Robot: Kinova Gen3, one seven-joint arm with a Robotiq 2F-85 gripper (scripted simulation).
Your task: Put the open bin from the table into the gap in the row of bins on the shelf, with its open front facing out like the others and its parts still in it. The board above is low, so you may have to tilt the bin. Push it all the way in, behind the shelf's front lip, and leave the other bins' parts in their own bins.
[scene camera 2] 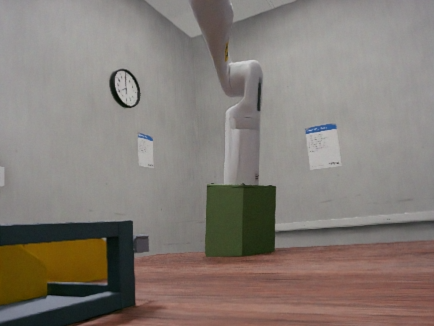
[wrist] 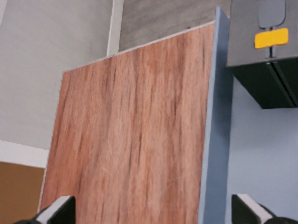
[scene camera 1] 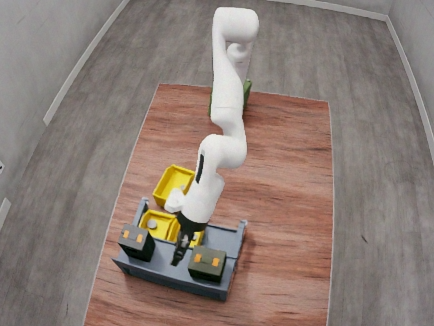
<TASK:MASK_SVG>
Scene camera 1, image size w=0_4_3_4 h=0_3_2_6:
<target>gripper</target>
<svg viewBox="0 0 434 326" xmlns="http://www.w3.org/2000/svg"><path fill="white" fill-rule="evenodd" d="M209 221L198 223L188 219L181 210L179 211L177 221L181 226L175 243L175 253L173 252L170 265L178 267L180 260L184 259L185 253L190 246L190 241L194 238L194 232L202 232Z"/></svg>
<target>yellow bin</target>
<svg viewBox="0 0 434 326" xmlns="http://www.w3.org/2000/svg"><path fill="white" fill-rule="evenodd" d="M196 172L176 165L168 167L153 193L156 204L165 207L171 191L174 188L180 190L181 185L185 185L181 192L186 196Z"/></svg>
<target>shelf frame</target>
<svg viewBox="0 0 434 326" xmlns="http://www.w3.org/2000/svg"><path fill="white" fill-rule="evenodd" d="M248 221L240 220L238 230L209 223L205 228L200 246L227 252L227 260L221 283L190 276L187 267L193 250L191 246L186 251L184 259L180 260L178 267L171 266L169 263L176 248L175 242L153 236L156 246L150 262L127 256L122 248L117 259L110 257L110 259L124 273L168 287L226 301L231 275L235 270L234 267L239 255L244 229ZM149 198L142 197L132 225L139 227L140 220L142 220L141 217L149 210Z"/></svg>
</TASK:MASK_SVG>
